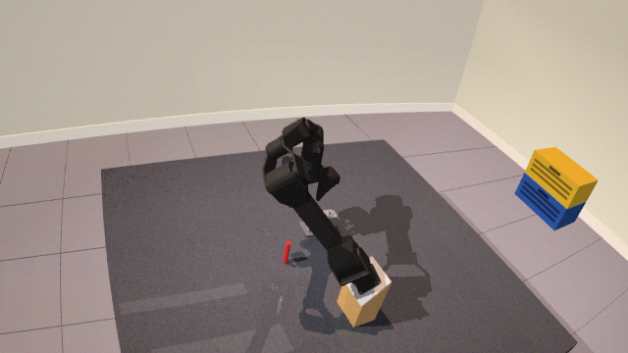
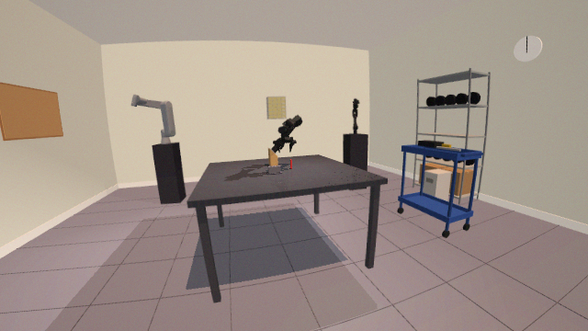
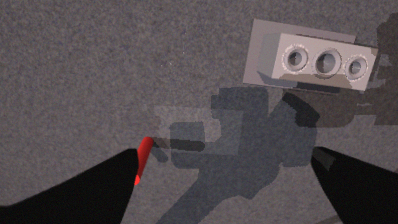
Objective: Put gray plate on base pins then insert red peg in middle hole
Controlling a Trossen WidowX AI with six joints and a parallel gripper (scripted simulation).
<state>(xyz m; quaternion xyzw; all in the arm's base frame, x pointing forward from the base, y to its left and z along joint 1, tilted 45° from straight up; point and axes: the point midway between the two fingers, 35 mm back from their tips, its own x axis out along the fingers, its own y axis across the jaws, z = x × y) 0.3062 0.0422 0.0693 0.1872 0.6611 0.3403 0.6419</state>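
The red peg lies 8 cm behind my gripper tip, 6 cm to the left of it and 12 cm below it. Round my gripper tip: base (5 cm ahead, 10 cm to the right, 15 cm below); then gray plate (5 cm ahead, 10 cm to the right, 11 cm below).
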